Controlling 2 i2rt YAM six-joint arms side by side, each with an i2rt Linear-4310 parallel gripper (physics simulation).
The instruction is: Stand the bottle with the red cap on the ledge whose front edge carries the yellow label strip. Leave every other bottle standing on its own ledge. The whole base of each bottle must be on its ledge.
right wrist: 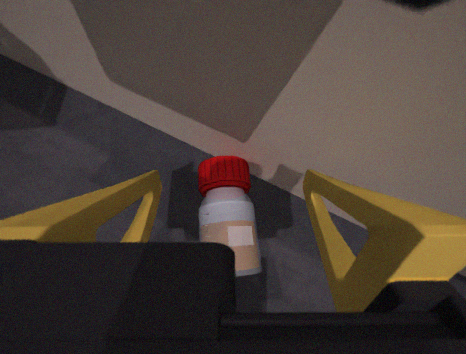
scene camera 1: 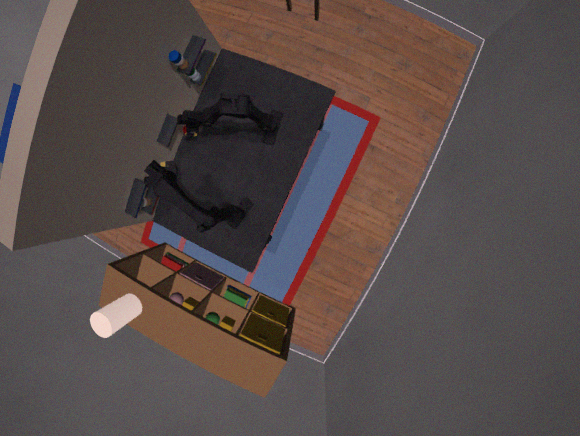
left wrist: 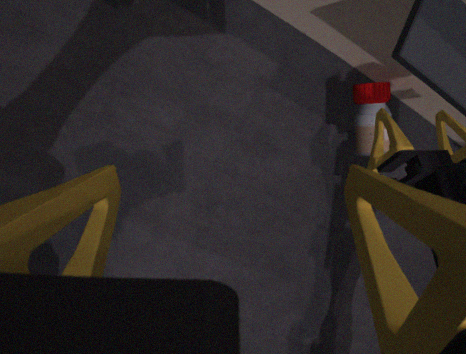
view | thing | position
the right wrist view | my right gripper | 232, 178
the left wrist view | my left gripper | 232, 177
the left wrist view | my right gripper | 410, 111
